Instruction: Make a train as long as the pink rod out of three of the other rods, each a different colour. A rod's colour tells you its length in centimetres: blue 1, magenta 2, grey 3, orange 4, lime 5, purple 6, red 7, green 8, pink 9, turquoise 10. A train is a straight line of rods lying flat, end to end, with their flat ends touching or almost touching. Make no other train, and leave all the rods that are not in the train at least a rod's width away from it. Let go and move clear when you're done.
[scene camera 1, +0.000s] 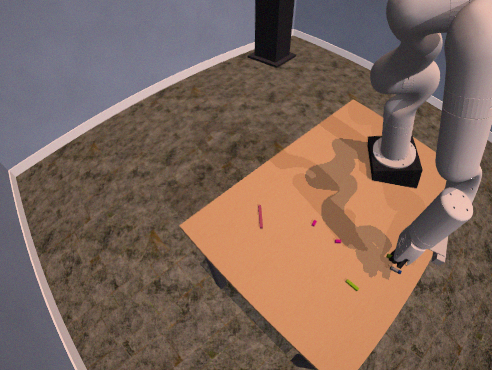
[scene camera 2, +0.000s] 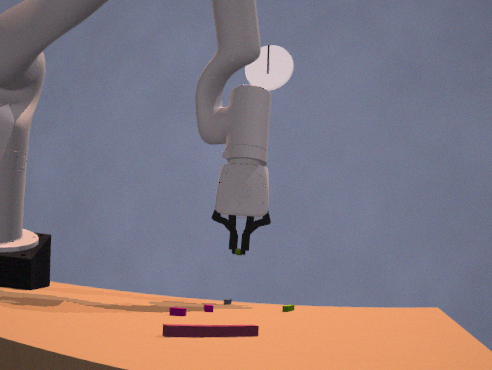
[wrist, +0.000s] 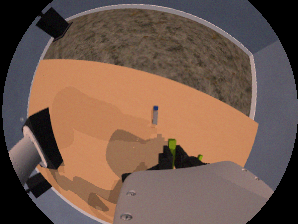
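Scene camera 2 shows the gripper (scene camera 2: 238, 254) together with a pink rod (scene camera 2: 169, 330). In scene camera 1 there is the gripper (scene camera 1: 393, 258) again. The wrist view has the gripper (wrist: 170, 154) as well, while the pink rod is out of frame in the wrist view.
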